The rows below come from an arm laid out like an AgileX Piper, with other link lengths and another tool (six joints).
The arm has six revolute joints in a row. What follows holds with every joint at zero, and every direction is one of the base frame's.
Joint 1 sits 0.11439 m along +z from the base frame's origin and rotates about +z.
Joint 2 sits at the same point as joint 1 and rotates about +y.
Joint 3 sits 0.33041 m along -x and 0.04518 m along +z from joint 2 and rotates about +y.
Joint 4 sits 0.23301 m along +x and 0.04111 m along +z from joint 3 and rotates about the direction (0.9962, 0, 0.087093).
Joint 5 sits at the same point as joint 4 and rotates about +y.
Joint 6 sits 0.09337 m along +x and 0.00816 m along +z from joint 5 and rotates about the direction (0.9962, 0, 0.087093).
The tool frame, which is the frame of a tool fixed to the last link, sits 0.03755 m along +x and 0.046 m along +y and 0.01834 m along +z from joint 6; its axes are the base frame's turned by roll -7.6, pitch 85 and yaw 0 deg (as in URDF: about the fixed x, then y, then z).
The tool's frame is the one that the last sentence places.
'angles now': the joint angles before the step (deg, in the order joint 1, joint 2, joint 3, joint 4, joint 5, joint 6). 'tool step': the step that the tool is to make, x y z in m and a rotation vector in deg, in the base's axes. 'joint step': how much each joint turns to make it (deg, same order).
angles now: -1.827, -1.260, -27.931, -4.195, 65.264, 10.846
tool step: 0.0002, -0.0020, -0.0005, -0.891, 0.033, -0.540
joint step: -0.001, -0.004, -0.012, -1.014, 0.016, -0.063
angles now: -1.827, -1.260, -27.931, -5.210, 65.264, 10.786
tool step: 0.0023, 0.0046, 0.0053, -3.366, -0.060, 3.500
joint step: 0.003, 1.801, -0.734, 1.367, -1.608, -5.167
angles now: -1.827, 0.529, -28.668, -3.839, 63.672, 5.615
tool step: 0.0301, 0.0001, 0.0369, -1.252, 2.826, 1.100
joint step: 0.000, 11.979, -5.015, 0.106, -4.277, -1.525
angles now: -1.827, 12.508, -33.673, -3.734, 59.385, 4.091
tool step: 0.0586, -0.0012, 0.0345, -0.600, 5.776, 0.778
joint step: 0.049, 16.843, -6.401, -0.047, -4.740, -0.775
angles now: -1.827, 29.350, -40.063, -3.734, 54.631, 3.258
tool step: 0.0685, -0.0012, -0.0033, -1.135, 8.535, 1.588
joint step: -0.061, 16.523, -3.135, 0.054, -5.002, -1.936
